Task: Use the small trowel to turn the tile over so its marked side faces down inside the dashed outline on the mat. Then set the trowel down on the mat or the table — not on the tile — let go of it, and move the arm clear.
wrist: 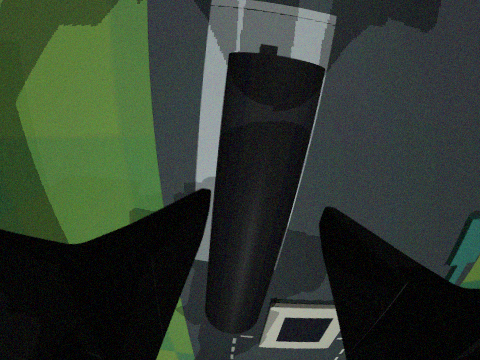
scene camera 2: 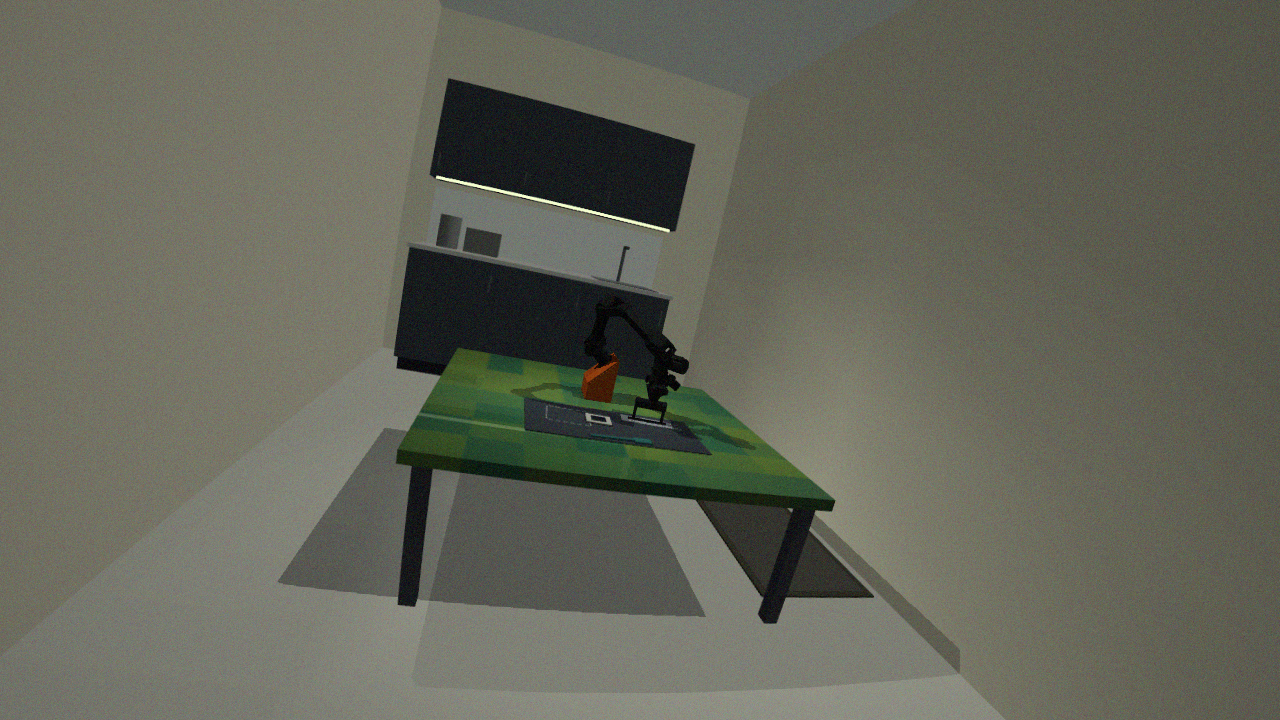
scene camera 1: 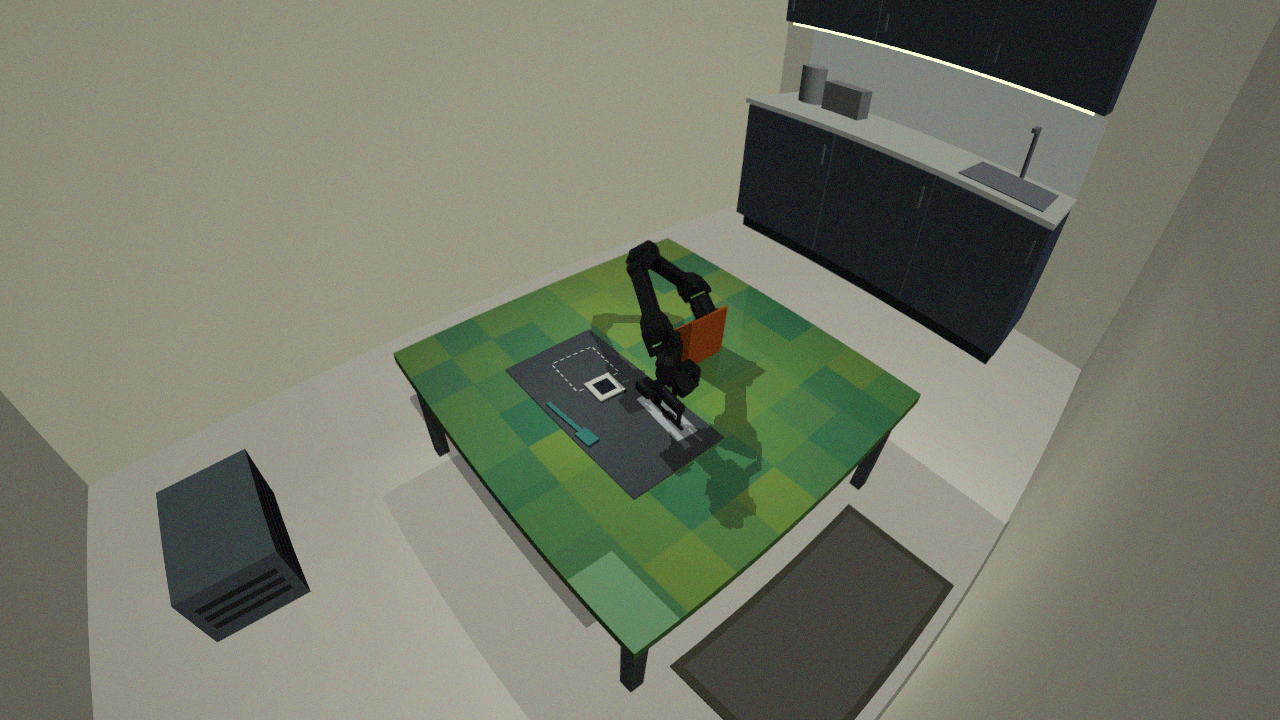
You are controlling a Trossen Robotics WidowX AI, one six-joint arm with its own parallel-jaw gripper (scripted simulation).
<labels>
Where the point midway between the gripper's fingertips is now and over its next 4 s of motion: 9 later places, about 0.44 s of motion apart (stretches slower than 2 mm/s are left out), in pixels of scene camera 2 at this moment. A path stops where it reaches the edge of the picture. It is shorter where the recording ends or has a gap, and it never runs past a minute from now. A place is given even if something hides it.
My gripper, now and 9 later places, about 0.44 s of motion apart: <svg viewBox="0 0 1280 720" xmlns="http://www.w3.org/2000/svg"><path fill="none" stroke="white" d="M651 406L651 406L651 406L651 405L653 395L653 399L651 404L651 406L651 406L650 406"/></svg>
</labels>
